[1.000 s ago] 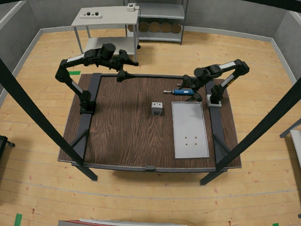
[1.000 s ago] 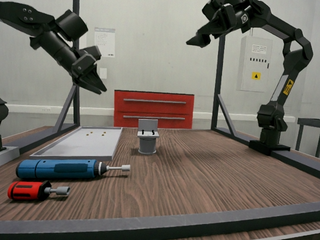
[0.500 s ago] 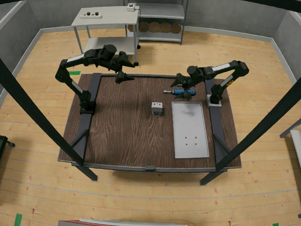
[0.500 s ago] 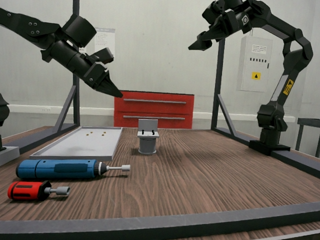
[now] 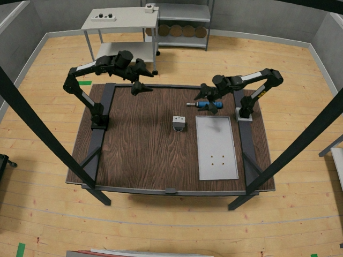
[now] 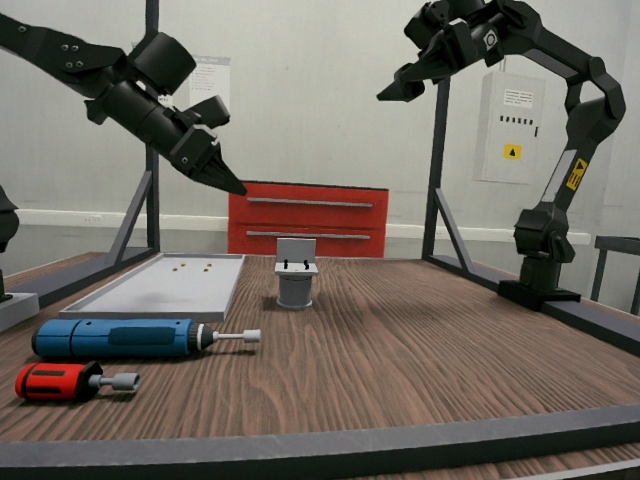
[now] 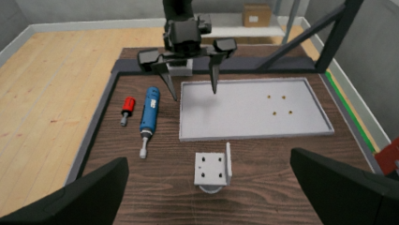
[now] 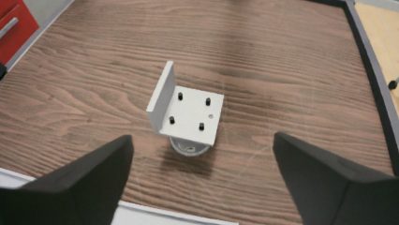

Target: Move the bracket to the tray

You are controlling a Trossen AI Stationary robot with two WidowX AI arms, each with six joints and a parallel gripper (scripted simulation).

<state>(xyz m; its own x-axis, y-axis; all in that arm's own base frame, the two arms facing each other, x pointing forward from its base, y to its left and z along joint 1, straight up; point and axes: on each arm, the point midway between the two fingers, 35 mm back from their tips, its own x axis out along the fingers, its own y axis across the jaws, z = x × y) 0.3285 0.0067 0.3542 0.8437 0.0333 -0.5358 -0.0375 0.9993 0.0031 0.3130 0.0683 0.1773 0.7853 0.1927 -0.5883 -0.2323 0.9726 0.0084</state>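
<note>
Right now the grey bracket is 20 mm behind my right hand, 120 mm to the left of it and 130 mm below it. From my right hand the other things lie so: grey joint module 20 mm behind, 120 mm to the left, 170 mm below; red screwdriver 200 mm ahead, 110 mm to the right, 190 mm below; grey tray 170 mm behind, 90 mm to the right, 200 mm below.
</note>
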